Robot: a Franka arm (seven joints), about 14 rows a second.
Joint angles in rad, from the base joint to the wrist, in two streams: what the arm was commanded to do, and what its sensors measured. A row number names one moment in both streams.
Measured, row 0:
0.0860, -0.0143, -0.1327, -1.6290, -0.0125, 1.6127, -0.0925
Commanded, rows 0 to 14:
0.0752, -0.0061, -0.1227, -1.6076, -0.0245, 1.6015, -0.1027
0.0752, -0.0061, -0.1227, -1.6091, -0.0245, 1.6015, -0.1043
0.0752, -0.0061, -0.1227, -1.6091, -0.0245, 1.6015, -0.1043
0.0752, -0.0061, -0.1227, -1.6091, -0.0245, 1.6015, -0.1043
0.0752, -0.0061, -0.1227, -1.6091, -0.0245, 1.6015, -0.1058
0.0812, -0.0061, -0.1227, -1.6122, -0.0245, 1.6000, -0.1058
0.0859, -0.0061, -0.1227, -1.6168, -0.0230, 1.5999, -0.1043
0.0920, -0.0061, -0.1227, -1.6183, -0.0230, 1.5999, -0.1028
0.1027, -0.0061, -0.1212, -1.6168, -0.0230, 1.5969, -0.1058
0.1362, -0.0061, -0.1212, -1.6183, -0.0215, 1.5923, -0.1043
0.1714, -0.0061, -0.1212, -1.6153, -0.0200, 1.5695, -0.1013
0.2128, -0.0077, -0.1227, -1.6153, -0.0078, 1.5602, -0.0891
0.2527, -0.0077, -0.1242, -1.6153, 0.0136, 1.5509, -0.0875
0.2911, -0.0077, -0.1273, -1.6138, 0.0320, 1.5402, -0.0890
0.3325, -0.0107, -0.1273, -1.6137, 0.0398, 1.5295, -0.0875
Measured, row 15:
0.2619, -0.0101, -0.1152, -1.6296, 0.0112, 1.5631, -0.0925
